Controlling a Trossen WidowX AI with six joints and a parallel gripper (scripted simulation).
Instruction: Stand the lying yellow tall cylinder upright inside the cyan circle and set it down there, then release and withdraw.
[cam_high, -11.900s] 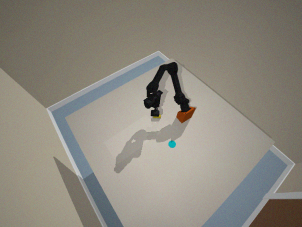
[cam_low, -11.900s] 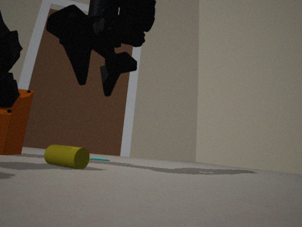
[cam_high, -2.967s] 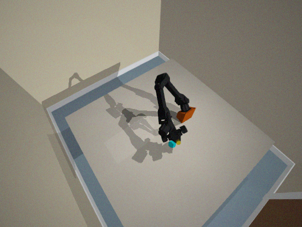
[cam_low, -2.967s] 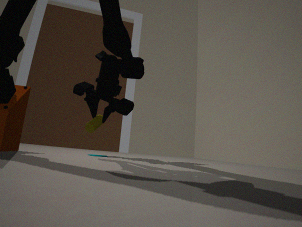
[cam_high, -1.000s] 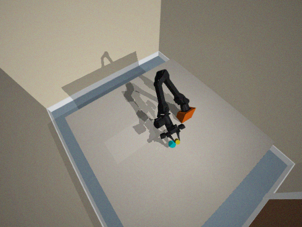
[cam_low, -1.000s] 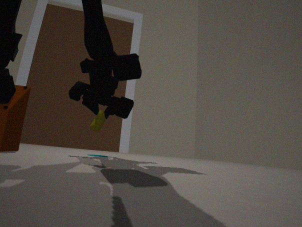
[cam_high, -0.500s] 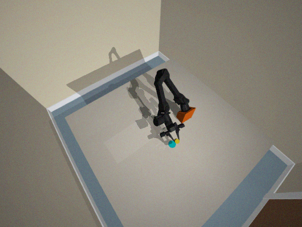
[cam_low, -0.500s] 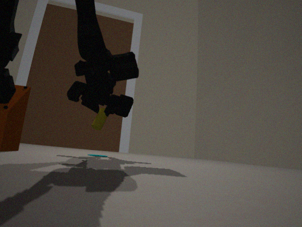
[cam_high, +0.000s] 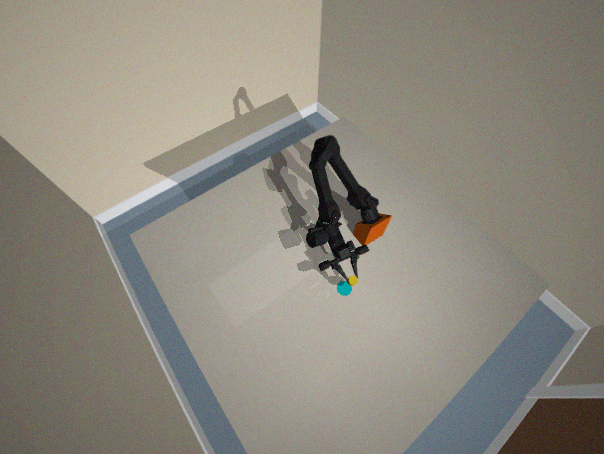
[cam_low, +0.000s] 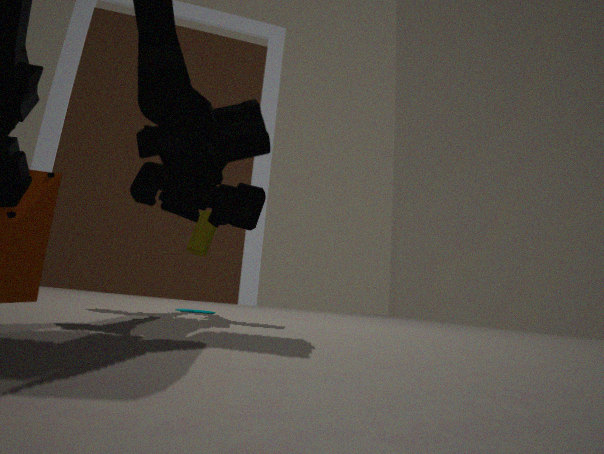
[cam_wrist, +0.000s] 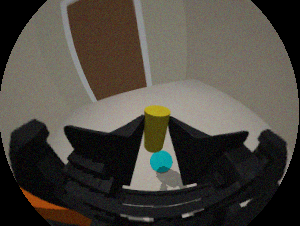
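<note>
The cyan circle is 14 cm below my gripper tip and 2 cm to the right of it. Also, from my gripper tip: yellow cylinder (2 cm below).
</note>
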